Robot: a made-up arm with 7 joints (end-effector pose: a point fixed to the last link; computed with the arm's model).
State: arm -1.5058 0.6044 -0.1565 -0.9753 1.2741 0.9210 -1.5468
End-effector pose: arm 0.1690 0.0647 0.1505 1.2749 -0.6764 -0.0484
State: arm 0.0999 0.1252 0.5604 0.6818 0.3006 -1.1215 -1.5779
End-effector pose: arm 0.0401 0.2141 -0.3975 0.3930 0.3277 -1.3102
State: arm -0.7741 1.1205 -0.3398 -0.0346 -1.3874 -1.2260 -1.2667
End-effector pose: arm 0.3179 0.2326 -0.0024 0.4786 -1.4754 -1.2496
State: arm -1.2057 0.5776 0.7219 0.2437 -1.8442 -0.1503 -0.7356
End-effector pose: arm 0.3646 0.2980 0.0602 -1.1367 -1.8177 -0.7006
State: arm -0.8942 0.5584 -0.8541 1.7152 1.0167 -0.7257 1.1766
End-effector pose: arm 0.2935 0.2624 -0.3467 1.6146 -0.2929 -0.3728
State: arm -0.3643 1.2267 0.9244 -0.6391 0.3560 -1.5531 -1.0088
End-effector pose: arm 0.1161 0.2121 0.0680 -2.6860 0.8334 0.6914
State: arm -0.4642 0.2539 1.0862 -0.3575 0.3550 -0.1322 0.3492
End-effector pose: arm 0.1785 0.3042 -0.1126 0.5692 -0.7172 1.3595
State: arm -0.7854 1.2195 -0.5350 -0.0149 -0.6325 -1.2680 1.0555
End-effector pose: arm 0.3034 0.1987 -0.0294 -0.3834 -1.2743 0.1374
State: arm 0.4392 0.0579 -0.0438 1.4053 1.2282 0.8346 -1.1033
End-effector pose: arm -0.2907 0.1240 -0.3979 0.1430 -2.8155 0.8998
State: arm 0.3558 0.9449 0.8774 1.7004 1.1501 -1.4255 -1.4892
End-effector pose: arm -0.1603 0.4168 -0.2415 -0.0589 1.3685 -1.5933
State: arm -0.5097 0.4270 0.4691 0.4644 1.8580 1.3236 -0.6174
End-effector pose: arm 0.2566 0.3045 -0.2244 1.1089 1.5569 1.2143
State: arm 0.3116 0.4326 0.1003 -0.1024 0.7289 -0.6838 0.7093
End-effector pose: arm 0.0830 0.1850 -0.3032 0.9256 -0.5112 0.1320
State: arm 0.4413 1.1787 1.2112 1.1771 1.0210 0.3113 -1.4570
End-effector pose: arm -0.1070 0.5471 -0.0579 -0.1270 2.0315 0.3489
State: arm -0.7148 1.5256 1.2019 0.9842 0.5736 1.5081 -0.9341
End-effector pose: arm 0.0684 0.5120 0.0696 -0.7704 0.6182 0.8714
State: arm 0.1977 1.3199 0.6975 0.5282 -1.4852 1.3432 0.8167
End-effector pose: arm 0.1250 0.4587 -0.0775 -0.1307 1.3299 1.1745
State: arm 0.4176 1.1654 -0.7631 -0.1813 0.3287 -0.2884 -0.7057
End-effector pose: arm -0.0278 0.2137 -0.2955 0.6680 0.8577 -1.8994
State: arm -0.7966 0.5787 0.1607 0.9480 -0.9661 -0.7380 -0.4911
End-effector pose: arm 0.3688 0.2919 -0.2102 -0.2257 -0.6252 0.1308
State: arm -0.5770 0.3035 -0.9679 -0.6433 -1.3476 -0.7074 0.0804
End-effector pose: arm 0.1883 -0.0608 -0.1298 -1.5010 -0.2808 -0.9423
